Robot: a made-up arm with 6 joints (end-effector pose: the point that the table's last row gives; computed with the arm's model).
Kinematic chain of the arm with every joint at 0, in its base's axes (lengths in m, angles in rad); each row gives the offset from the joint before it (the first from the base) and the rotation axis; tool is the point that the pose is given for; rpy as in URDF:
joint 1: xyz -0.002 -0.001 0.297 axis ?
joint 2: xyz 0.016 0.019 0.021 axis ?
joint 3: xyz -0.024 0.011 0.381 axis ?
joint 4: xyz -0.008 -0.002 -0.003 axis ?
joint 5: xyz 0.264 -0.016 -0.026 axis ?
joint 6: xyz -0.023 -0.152 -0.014 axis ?
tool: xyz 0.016 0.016 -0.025 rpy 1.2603 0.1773 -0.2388
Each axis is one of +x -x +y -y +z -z.
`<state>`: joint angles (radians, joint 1 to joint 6).
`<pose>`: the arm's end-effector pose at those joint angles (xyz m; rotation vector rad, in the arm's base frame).
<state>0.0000 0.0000 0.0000 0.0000 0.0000 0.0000</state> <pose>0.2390 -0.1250 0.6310 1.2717 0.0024 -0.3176</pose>
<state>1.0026 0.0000 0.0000 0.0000 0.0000 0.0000</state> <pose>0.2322 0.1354 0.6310 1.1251 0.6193 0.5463</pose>
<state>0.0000 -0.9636 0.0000 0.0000 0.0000 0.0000</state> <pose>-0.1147 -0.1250 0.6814 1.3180 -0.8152 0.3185</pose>
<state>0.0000 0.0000 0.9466 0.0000 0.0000 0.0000</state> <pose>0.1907 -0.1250 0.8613 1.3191 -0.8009 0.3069</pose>
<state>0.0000 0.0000 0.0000 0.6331 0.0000 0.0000</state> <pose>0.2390 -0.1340 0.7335 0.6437 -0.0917 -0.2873</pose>
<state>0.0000 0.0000 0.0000 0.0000 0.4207 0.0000</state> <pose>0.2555 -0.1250 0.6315 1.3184 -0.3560 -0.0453</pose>
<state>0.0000 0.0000 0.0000 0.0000 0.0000 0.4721</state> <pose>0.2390 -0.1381 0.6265 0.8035 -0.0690 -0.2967</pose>
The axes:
joint 1: +z
joint 2: +y
joint 3: -y
joint 4: -x
joint 5: -y
joint 6: -x

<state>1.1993 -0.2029 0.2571 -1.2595 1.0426 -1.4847</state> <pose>0.0592 0.1981 0.6661 -1.6263 -0.7047 -0.4245</pose>
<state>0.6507 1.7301 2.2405 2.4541 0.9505 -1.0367</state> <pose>0.3839 0.4311 0.5099 -0.2424 -0.0849 1.0203</pose>
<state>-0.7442 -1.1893 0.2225 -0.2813 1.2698 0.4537</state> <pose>-0.2349 0.0538 0.7147 0.0550 -2.5362 0.7876</pose>
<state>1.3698 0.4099 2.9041 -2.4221 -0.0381 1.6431</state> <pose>-0.2067 0.0433 0.8986 -1.5545 0.3140 -1.9328</pose>
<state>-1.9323 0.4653 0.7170 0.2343 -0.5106 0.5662</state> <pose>-0.2806 -0.3154 0.7039 0.4269 -0.3967 -2.3373</pose>
